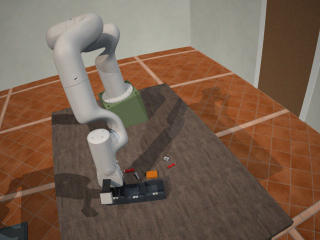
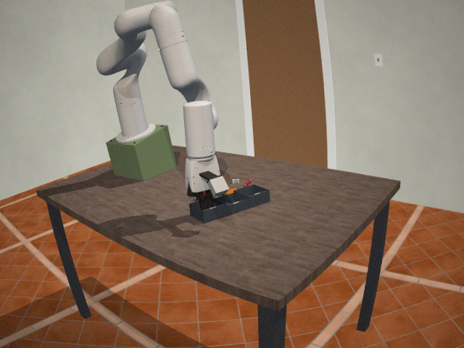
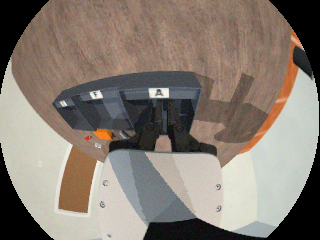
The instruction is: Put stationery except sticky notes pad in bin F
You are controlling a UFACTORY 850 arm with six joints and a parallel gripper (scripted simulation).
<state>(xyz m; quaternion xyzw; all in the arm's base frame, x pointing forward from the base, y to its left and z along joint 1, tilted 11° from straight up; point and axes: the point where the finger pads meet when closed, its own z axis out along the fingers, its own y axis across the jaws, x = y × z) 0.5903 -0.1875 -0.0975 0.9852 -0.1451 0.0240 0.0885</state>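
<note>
Now: the dark three-compartment bin 2 cm ahead of my hand, 9 cm to the left of it and 2 cm below it. Also, from my hand: silver bolt 9 cm behind, 12 cm to the left, 3 cm below; then red marker 13 cm behind, 10 cm to the left, 3 cm below; then orange sticky-note pad 6 cm behind, 19 cm to the left, 3 cm below.
</note>
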